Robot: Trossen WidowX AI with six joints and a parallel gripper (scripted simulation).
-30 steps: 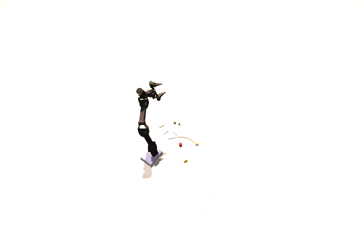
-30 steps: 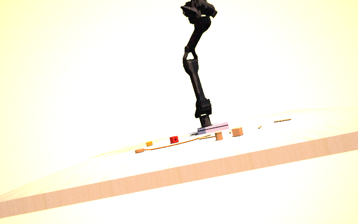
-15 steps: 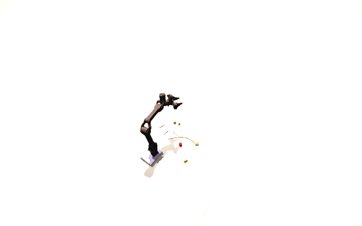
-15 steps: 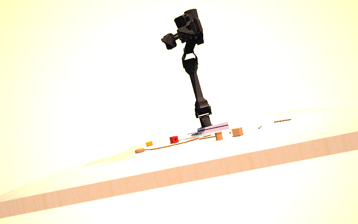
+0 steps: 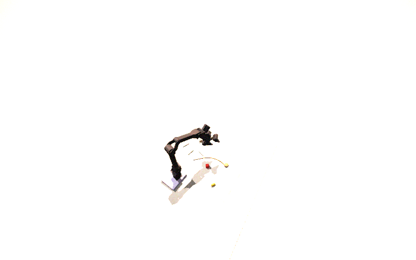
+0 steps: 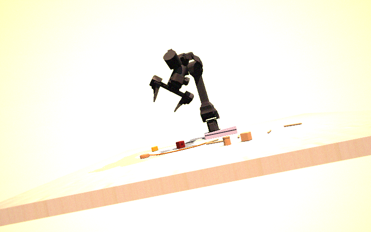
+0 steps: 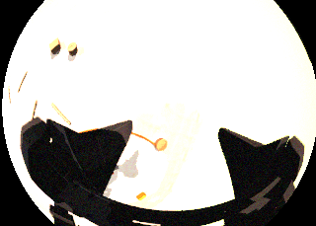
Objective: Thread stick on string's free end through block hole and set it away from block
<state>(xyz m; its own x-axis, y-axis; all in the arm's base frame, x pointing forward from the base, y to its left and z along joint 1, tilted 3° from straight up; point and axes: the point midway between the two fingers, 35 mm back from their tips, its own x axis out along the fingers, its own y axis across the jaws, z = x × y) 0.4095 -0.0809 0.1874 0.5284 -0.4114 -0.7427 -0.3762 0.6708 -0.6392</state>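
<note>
My gripper tip is now 16 cm past the red block, 2 cm to the left of it and 18 cm above it. From my gripper tip the other things lie so: short wooden cylinder: 4 cm ahead, 22 cm to the left, 18 cm below; thin wooden stick: 16 cm behind, 12 cm to the left, 19 cm below; round wooden button: 3 cm behind, 14 cm to the right, 18 cm below.
</note>
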